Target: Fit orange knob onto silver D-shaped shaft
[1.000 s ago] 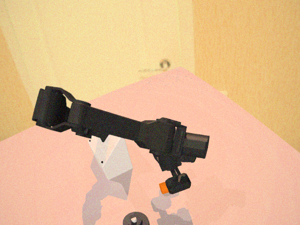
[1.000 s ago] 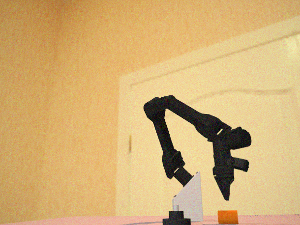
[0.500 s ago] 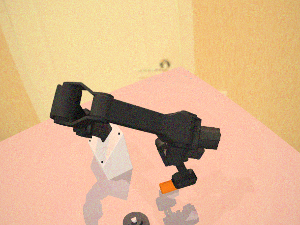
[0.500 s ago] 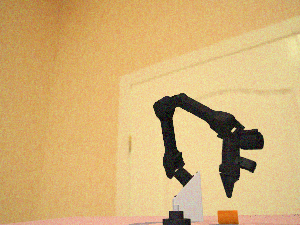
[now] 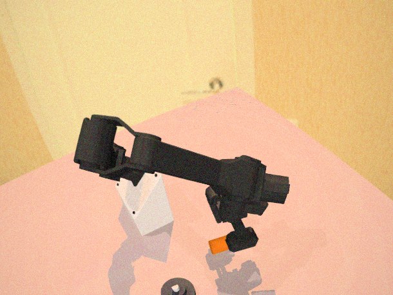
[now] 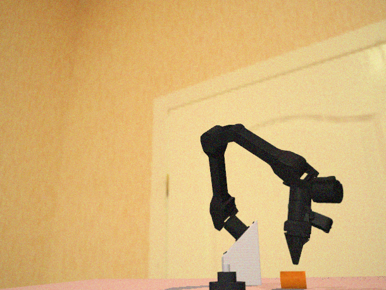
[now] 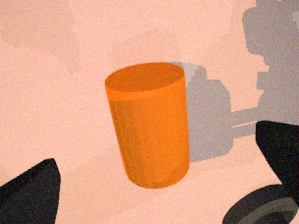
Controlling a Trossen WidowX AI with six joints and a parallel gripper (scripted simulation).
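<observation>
The orange knob is 4 cm below my gripper tip. Round my gripper tip: round pedestal: 17 cm to the right, 7 cm ahead, 3 cm below.
</observation>
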